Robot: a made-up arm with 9 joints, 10 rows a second.
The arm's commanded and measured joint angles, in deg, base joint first. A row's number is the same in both.
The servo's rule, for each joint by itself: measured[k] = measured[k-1] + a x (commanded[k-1-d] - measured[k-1]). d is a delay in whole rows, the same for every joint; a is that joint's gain. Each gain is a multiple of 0.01, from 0.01 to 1. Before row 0 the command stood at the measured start. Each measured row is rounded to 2 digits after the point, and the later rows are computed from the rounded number. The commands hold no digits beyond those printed.
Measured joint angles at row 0: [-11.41, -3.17, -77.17, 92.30, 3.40, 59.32, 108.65, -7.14, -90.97]
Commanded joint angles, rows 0 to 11: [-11.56, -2.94, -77.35, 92.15, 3.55, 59.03, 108.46, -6.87, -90.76]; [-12.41, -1.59, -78.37, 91.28, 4.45, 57.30, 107.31, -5.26, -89.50]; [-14.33, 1.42, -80.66, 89.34, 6.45, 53.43, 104.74, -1.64, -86.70]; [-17.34, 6.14, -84.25, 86.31, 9.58, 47.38, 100.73, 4.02, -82.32]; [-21.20, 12.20, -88.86, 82.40, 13.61, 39.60, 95.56, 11.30, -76.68]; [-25.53, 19.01, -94.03, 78.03, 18.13, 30.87, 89.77, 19.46, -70.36]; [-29.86, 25.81, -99.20, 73.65, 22.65, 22.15, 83.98, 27.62, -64.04]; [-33.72, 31.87, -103.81, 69.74, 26.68, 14.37, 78.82, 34.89, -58.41]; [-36.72, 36.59, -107.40, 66.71, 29.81, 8.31, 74.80, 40.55, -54.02]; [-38.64, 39.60, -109.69, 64.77, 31.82, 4.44, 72.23, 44.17, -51.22]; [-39.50, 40.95, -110.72, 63.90, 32.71, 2.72, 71.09, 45.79, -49.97]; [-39.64, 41.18, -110.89, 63.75, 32.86, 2.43, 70.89, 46.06, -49.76]
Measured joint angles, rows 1 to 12: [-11.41, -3.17, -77.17, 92.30, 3.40, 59.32, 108.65, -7.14, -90.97]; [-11.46, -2.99, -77.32, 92.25, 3.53, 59.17, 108.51, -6.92, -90.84]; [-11.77, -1.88, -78.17, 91.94, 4.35, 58.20, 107.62, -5.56, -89.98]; [-12.61, 0.73, -80.19, 91.11, 6.22, 55.72, 105.49, -2.35, -87.88]; [-14.17, 5.00, -83.48, 89.57, 9.21, 51.38, 101.97, 2.87, -84.32]; [-16.49, 10.69, -87.84, 87.28, 13.13, 45.25, 97.23, 9.78, -79.43]; [-19.47, 17.26, -92.85, 84.32, 17.58, 37.77, 91.71, 17.72, -73.63]; [-22.90, 24.01, -97.99, 80.91, 22.09, 29.65, 85.99, 25.84, -67.49]; [-26.47, 30.22, -102.70, 77.34, 26.18, 21.70, 80.68, 33.26, -61.68]; [-29.85, 35.25, -106.51, 73.94, 29.41, 14.74, 76.33, 39.24, -56.78]; [-32.75, 38.69, -109.09, 71.01, 31.55, 9.38, 73.30, 43.28, -53.22]; [-34.98, 40.48, -110.41, 68.73, 32.58, 5.92, 71.66, 45.34, -51.14]
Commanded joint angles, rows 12 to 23: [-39.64, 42.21, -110.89, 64.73, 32.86, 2.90, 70.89, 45.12, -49.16]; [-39.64, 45.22, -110.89, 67.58, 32.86, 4.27, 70.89, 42.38, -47.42]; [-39.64, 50.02, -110.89, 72.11, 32.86, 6.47, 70.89, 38.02, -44.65]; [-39.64, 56.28, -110.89, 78.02, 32.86, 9.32, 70.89, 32.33, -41.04]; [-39.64, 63.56, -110.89, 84.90, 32.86, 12.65, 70.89, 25.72, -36.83]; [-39.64, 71.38, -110.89, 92.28, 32.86, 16.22, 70.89, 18.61, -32.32]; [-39.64, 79.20, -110.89, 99.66, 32.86, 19.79, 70.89, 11.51, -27.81]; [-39.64, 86.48, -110.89, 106.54, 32.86, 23.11, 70.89, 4.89, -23.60]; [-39.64, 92.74, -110.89, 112.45, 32.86, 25.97, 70.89, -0.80, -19.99]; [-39.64, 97.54, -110.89, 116.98, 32.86, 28.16, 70.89, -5.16, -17.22]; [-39.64, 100.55, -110.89, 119.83, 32.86, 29.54, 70.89, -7.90, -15.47]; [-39.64, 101.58, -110.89, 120.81, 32.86, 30.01, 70.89, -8.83, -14.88]
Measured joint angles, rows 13 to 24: [-36.52, 41.03, -110.80, 67.14, 32.83, 4.11, 71.09, 45.93, -50.26]; [-37.55, 41.96, -110.87, 66.37, 32.86, 3.48, 70.94, 45.27, -49.56]; [-38.24, 44.54, -110.89, 66.76, 32.86, 3.89, 70.90, 42.90, -48.19]; [-38.70, 48.87, -110.89, 68.47, 32.86, 5.23, 70.89, 38.90, -45.92]; [-39.01, 54.72, -110.89, 71.53, 32.86, 7.36, 70.89, 33.51, -42.80]; [-39.22, 61.70, -110.89, 75.81, 32.86, 10.11, 70.89, 27.12, -38.98]; [-39.36, 69.35, -110.89, 81.08, 32.86, 13.29, 70.89, 20.14, -34.72]; [-39.45, 77.13, -110.89, 87.03, 32.86, 16.67, 70.89, 13.06, -30.30]; [-39.51, 84.52, -110.89, 93.27, 32.86, 20.02, 70.89, 6.36, -26.01]; [-39.55, 91.01, -110.89, 99.41, 32.86, 23.11, 70.89, 0.49, -22.16]; [-39.58, 96.17, -110.89, 105.03, 32.86, 25.74, 70.89, -4.14, -19.00]; [-39.60, 99.63, -110.89, 109.77, 32.86, 27.72, 70.89, -7.22, -16.74]
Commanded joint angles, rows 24 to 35: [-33.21, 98.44, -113.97, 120.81, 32.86, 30.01, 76.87, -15.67, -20.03]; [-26.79, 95.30, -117.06, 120.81, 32.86, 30.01, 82.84, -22.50, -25.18]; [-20.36, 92.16, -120.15, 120.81, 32.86, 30.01, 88.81, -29.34, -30.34]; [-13.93, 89.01, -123.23, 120.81, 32.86, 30.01, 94.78, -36.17, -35.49]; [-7.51, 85.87, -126.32, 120.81, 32.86, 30.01, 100.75, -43.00, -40.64]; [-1.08, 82.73, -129.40, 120.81, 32.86, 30.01, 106.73, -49.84, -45.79]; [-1.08, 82.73, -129.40, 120.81, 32.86, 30.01, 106.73, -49.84, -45.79]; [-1.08, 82.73, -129.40, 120.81, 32.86, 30.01, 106.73, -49.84, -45.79]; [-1.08, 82.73, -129.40, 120.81, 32.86, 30.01, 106.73, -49.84, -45.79]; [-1.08, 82.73, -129.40, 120.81, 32.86, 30.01, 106.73, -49.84, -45.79]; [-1.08, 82.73, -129.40, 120.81, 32.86, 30.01, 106.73, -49.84, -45.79]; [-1.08, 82.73, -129.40, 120.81, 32.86, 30.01, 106.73, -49.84, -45.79]
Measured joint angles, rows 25 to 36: [-39.61, 101.17, -110.89, 113.30, 32.86, 28.91, 70.89, -8.54, -15.55]; [-37.50, 99.01, -113.38, 115.70, 32.86, 29.48, 75.32, -14.39, -18.42]; [-33.97, 96.08, -116.36, 117.34, 32.86, 29.76, 80.88, -21.04, -22.75]; [-29.48, 92.98, -119.43, 118.45, 32.86, 29.89, 86.75, -27.85, -27.61]; [-24.35, 89.84, -122.51, 119.21, 32.86, 29.95, 92.69, -34.67, -32.65]; [-18.79, 86.70, -125.60, 119.72, 32.86, 29.98, 98.65, -41.50, -37.76]; [-12.95, 83.56, -128.68, 120.07, 32.86, 30.00, 104.63, -48.34, -42.90]; [-9.03, 82.90, -129.26, 120.31, 32.86, 30.01, 106.18, -49.57, -44.75]; [-6.41, 82.77, -129.37, 120.47, 32.86, 30.01, 106.59, -49.79, -45.42]; [-4.65, 82.74, -129.39, 120.58, 32.86, 30.01, 106.69, -49.83, -45.66]; [-3.47, 82.73, -129.40, 120.65, 32.86, 30.01, 106.72, -49.84, -45.74]; [-2.68, 82.73, -129.40, 120.70, 32.86, 30.01, 106.73, -49.84, -45.77]
